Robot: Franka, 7 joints.
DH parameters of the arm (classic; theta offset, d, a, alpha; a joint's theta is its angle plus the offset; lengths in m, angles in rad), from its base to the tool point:
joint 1: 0 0.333 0 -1.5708
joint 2: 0 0 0 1.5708
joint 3: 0 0.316 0.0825 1.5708
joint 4: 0 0 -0.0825 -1.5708
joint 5: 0 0.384 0 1.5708
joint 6: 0 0 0.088 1.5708
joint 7: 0 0.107 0 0
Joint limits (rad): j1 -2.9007..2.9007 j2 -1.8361..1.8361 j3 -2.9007..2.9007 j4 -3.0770..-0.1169 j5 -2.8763..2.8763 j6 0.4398..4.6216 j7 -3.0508..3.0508
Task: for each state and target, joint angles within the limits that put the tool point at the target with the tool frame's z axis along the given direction. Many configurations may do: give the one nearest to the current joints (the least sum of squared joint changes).
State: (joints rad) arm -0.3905 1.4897 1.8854 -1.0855 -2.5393 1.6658 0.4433
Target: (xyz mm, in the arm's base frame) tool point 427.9 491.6 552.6 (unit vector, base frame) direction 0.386 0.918 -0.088
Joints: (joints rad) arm -0.1147 1.7820 2.0693 -1.7306 -2.2864 2.4496 0.4433
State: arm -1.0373 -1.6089 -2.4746 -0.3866 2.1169 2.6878 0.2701
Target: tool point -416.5 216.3 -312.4 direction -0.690 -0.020 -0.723
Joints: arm -0.7014 -1.8361 -2.8910 -1.0830 2.3398 2.7006 0.2701
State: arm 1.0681 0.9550 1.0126 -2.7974 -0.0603 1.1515 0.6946
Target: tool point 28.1 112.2 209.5 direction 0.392 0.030 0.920
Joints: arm 1.3189 0.8149 0.3129 -2.8007 -0.4229 0.4398 0.6946
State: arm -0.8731 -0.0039 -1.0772 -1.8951 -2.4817 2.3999 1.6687
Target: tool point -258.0 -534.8 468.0 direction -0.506 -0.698 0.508
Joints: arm -0.6771 0.2148 -1.3698 -2.1365 -2.8763 2.0151 1.6687
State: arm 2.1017 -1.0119 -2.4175 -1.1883 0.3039 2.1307 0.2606
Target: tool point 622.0 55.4 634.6 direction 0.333 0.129 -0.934
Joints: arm 2.3539 -0.1880 -2.1727 -1.4961 -0.0811 1.9612 0.2606
